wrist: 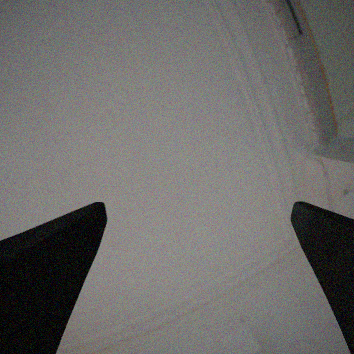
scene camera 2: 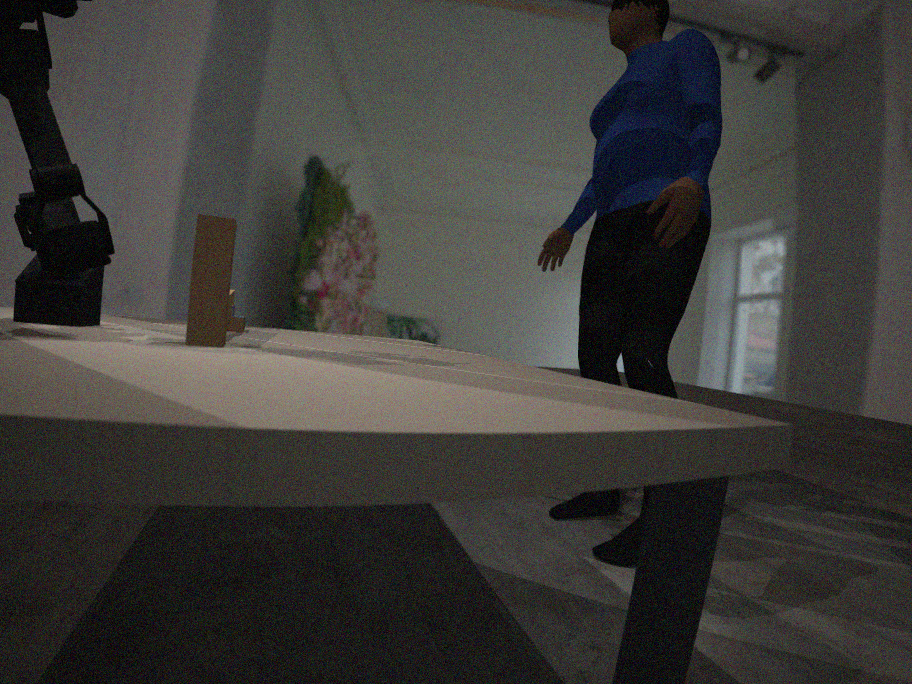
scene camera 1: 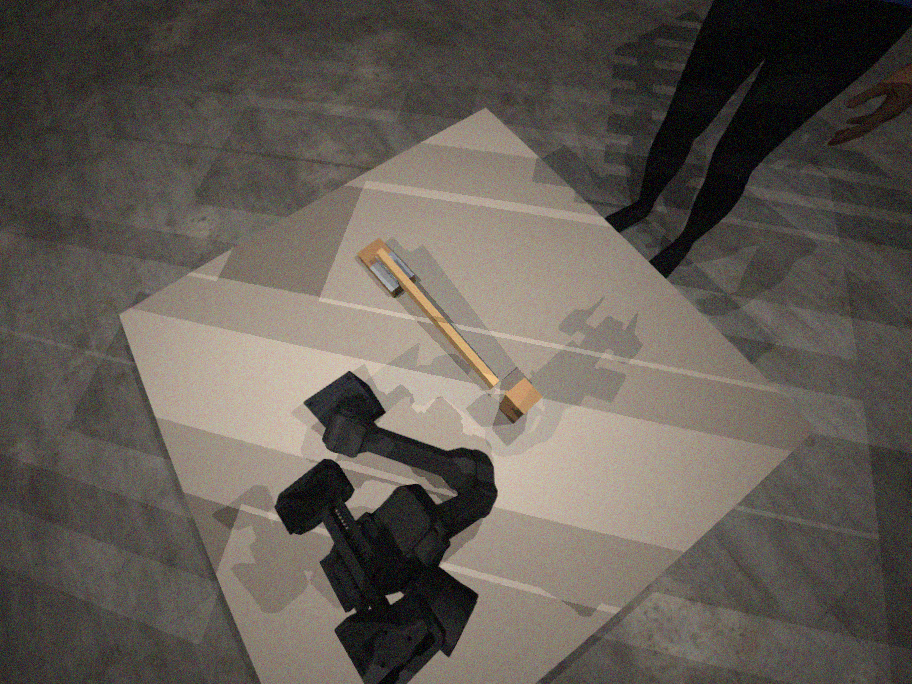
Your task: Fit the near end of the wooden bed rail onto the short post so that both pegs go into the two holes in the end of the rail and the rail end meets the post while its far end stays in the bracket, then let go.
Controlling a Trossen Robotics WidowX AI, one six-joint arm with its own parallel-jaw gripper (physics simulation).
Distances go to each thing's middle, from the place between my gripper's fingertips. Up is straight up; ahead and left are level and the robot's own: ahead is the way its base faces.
Labels:
I see the short wooden post (scene camera 2: 215, 236) 490 mm below my hand, 280 mm ahead of it and 10 mm to the right of it. Round my hand: wooden bed rail (scene camera 1: 437, 319) 530 mm below, 300 mm ahead, 270 mm to the left.

